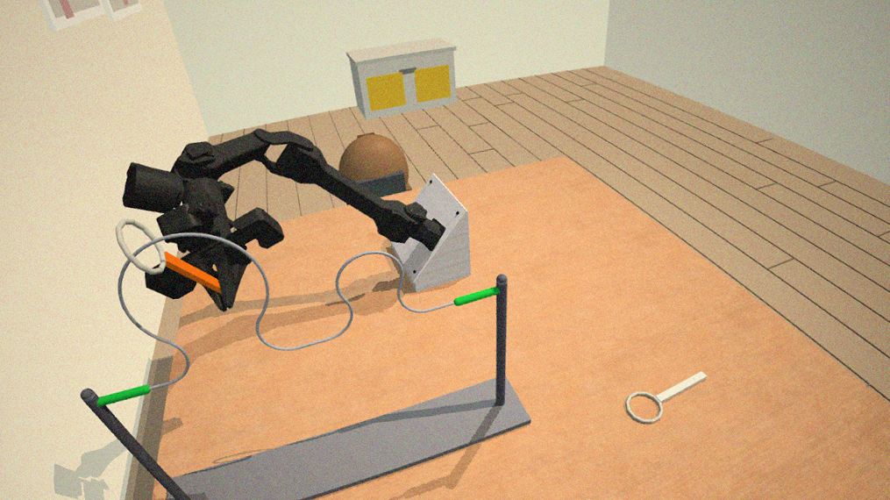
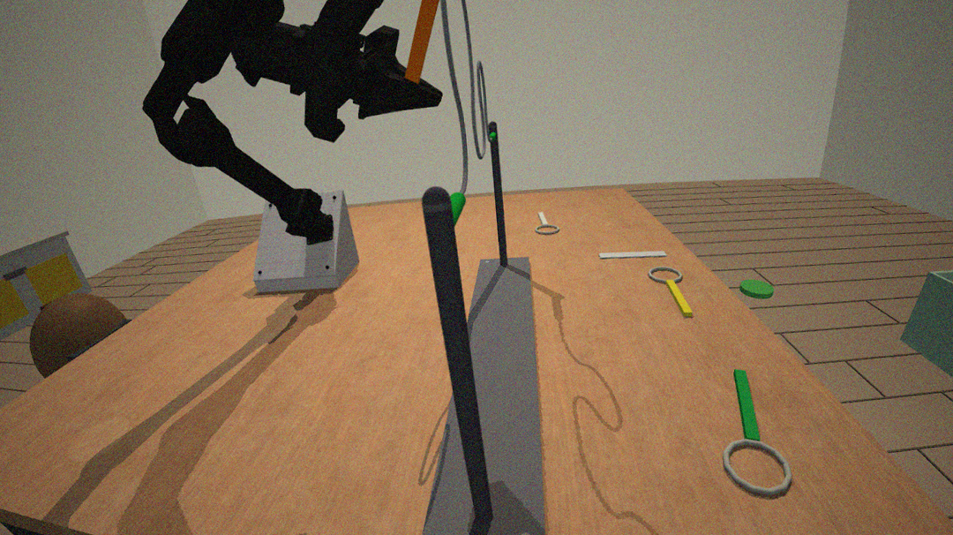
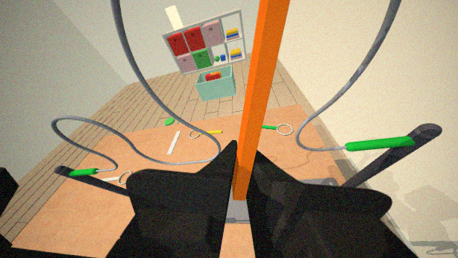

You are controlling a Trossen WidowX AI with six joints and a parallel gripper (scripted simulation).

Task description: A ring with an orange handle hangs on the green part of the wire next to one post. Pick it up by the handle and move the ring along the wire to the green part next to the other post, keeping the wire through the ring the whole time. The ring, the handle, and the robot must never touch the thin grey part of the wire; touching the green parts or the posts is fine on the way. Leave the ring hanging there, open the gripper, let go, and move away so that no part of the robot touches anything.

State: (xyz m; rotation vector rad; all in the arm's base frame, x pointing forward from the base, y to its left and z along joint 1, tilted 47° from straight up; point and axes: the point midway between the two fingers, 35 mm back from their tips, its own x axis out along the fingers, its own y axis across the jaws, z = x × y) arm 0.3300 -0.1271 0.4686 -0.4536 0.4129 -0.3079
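My gripper tip is 90 mm below the orange-handled ring and 30 mm to the left of it. From my gripper tip the other things lie so: white strip: 370 mm ahead, 360 mm to the left, 360 mm below; then green-handled ring: 360 mm below, 300 mm ahead, 150 mm to the right; then ring with handle: 380 mm ahead, 360 mm below, 200 mm to the left.
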